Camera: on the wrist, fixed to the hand. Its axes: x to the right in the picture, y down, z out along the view.
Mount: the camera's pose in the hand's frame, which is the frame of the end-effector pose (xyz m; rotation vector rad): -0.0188 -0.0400 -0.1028 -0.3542 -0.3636 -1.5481
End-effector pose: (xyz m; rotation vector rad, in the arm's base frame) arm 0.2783 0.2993 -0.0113 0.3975 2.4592 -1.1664
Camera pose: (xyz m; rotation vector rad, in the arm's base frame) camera 0.2556 0.3538 0.0838 -1.8949 2.2906 -0.9486
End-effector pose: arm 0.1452 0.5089 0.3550 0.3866 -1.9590 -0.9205
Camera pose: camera 0.2378 0.4468 0.3461 -1.5949 1.3736 2.1948
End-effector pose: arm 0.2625 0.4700 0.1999 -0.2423 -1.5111 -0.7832
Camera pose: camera 0.3229 0.3847 0.1601 0.6795 -1.7366 -2.3151
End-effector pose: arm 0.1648 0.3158 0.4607 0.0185 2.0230 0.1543
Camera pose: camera 0.0833 0.2642 0.5174 -1.5485 1.1629 -0.4459
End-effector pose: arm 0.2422 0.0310 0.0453 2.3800 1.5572 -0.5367
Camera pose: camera 0.2161 0.0723 0.1459 0.4013 2.6648 -0.7361
